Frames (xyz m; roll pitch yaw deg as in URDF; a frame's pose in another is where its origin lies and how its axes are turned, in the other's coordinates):
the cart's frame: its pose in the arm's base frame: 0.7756 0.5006 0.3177 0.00 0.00 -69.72
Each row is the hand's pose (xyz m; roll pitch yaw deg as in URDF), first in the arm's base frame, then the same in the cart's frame.
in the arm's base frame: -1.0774 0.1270 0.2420 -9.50 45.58 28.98
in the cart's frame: -0.2918 -1.8676 -0.0757 -9.50 45.58 98.70
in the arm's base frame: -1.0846 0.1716 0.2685 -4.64 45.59 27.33
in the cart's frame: -0.3362 -1.8589 -0.0492 -4.64 45.59 97.05
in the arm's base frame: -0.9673 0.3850 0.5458 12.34 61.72 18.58
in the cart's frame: -0.4957 -1.6749 0.2281 12.34 61.72 88.30
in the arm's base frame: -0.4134 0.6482 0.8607 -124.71 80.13 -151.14
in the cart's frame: -0.5506 -1.0641 0.5430 -124.71 80.13 -81.42
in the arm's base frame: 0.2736 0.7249 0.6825 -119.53 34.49 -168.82
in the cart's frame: -0.3844 -0.3931 0.3648 -119.53 34.49 -99.10
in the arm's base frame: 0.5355 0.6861 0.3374 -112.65 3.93 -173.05
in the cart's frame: -0.2572 -0.1609 0.0197 -112.65 3.93 -103.33
